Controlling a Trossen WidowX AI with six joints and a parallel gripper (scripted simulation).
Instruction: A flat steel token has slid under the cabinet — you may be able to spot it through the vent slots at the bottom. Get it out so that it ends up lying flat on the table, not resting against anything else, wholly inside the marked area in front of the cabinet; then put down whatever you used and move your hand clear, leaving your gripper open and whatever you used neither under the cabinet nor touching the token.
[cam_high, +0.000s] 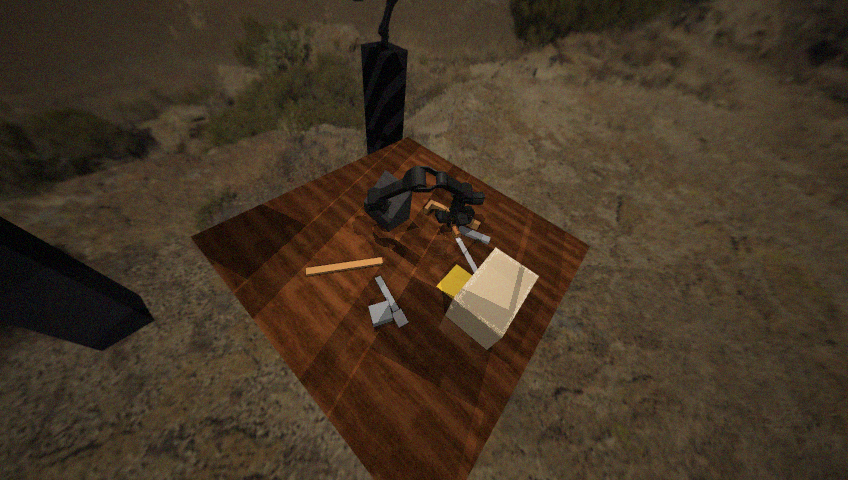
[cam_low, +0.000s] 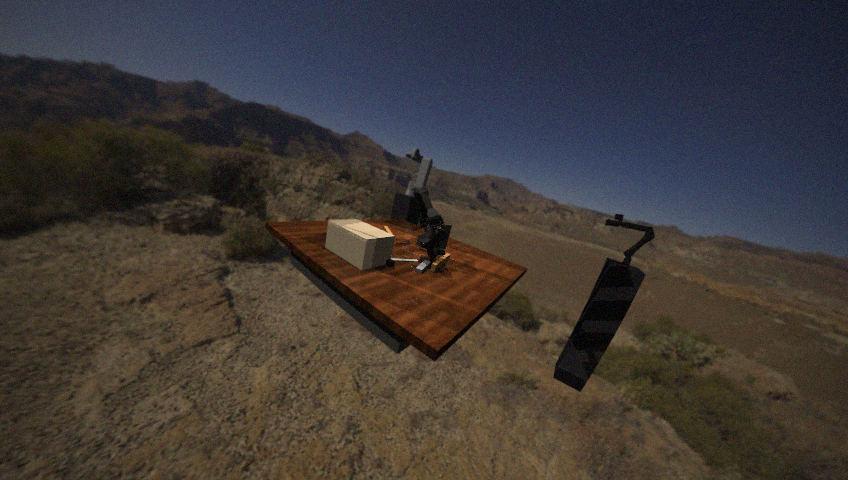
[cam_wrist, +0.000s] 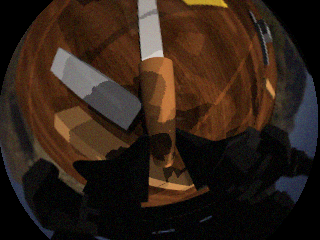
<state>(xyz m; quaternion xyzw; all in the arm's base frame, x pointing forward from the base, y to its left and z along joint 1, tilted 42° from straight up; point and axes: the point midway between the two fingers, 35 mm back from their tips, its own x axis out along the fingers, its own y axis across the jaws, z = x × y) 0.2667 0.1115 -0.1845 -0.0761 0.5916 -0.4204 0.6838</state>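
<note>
My gripper tip is now 110 mm short of the grey bar and 30 mm to the right of it. Also, from my gripper tip: steel token: 260 mm ahead, 210 mm to the right; wooden stick: 180 mm behind, 510 mm to the right; grey scraper: 80 mm ahead, 490 mm to the right.
</note>
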